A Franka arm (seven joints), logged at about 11 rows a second.
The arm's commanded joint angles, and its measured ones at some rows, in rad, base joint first. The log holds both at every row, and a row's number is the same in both.
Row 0, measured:
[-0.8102, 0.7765, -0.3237, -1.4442, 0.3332, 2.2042, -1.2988]
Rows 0 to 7, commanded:
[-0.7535, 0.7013, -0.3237, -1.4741, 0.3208, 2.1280, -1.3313]
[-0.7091, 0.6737, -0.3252, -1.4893, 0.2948, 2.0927, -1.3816]
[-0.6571, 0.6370, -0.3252, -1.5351, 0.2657, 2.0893, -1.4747]
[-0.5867, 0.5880, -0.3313, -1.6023, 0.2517, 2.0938, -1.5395]
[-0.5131, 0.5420, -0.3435, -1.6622, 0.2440, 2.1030, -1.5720]
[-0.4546, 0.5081, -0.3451, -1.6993, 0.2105, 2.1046, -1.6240]
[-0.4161, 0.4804, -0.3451, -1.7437, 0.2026, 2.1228, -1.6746]
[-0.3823, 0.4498, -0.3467, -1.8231, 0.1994, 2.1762, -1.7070]
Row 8, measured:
[-0.4225, 0.5396, -0.3327, -1.6708, 0.2247, 2.1066, -1.6305]
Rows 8 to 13, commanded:
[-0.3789, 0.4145, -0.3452, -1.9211, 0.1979, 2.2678, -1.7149]
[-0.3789, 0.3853, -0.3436, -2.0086, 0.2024, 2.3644, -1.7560]
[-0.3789, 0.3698, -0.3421, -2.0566, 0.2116, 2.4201, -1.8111]
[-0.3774, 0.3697, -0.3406, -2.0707, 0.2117, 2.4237, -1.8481]
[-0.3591, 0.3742, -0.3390, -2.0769, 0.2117, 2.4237, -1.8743]
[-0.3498, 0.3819, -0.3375, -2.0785, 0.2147, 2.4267, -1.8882]
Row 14, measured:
[-0.3728, 0.4146, -0.3383, -2.0410, 0.2180, 2.4109, -1.8587]
